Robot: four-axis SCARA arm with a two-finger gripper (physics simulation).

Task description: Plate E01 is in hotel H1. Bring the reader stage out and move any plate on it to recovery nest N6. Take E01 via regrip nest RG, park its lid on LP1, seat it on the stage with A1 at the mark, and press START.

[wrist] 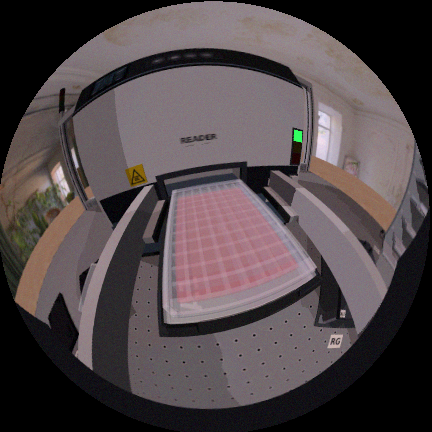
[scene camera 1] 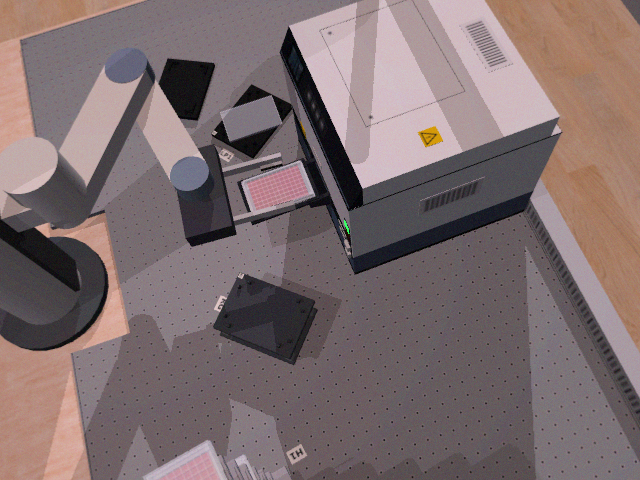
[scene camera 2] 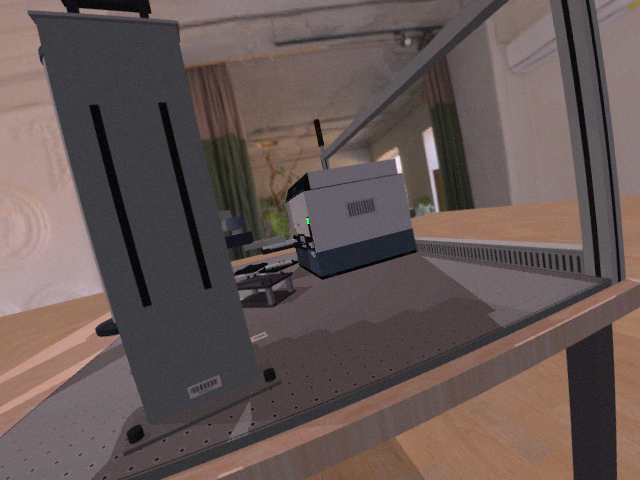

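Seen in the pictures: gripper, between the fingertips: (wrist: 214,184) (scene camera 1: 288,180) (scene camera 2: 284,237); arm's base, origin of its link: (scene camera 1: 51,293).
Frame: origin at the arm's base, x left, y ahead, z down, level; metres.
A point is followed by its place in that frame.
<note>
The reader stage (wrist: 192,329) @(x 0.012, y 0.460, z -0.142 m) is out and holds a pink gridded plate (scene camera 1: 279,186) @(x -0.016, y 0.533, z -0.151 m) (wrist: 230,240) @(x -0.017, y 0.503, z -0.151 m). My gripper (scene camera 1: 292,181) @(x -0.018, y 0.552, z -0.165 m) (wrist: 214,184) @(x -0.018, y 0.552, z -0.165 m) is open above it. A finger stands along each long side, and gaps show between the pads and the plate in the wrist view. Regrip nest RG (scene camera 1: 266,322) @(x -0.245, y 0.425, z -0.073 m) (scene camera 2: 264,280) @(x -0.249, y 0.441, z -0.072 m) is bare on top. A grey rectangular piece (scene camera 1: 251,118) @(x 0.247, y 0.527, z -0.031 m) lies on the black nest LP1 (scene camera 1: 253,147) @(x 0.175, y 0.509, z -0.023 m). Another pink plate (scene camera 1: 193,467) @(x -0.507, y 0.322, z -0.442 m) tops the stack at hotel H1. I cannot tell which plate is E01. START is hidden.
The white reader (scene camera 1: 413,93) @(x -0.054, y 0.785, z -0.363 m) (scene camera 2: 359,211) @(x -0.186, y 0.800, z -0.206 m) (wrist: 200,110) @(x -0.020, y 0.617, z -0.237 m) shows a green light (scene camera 1: 346,226) @(x -0.173, y 0.620, z -0.214 m) (scene camera 2: 308,221) @(x -0.176, y 0.621, z -0.209 m) (wrist: 298,136) @(x -0.175, y 0.620, z -0.211 m). A black nest (scene camera 1: 187,87) @(x 0.396, y 0.406, z -0.024 m) lies beyond LP1. A tall grey tower (scene camera 2: 149,206) @(x -0.646, y 0.326, z -0.276 m) stands near the H1 label (scene camera 1: 296,453) @(x -0.482, y 0.403, z -0.013 m) (scene camera 2: 258,336) @(x -0.481, y 0.402, z -0.013 m). A frame post (scene camera 2: 591,144) @(x -0.714, y 1.004, z -0.246 m) stands at the table corner.
</note>
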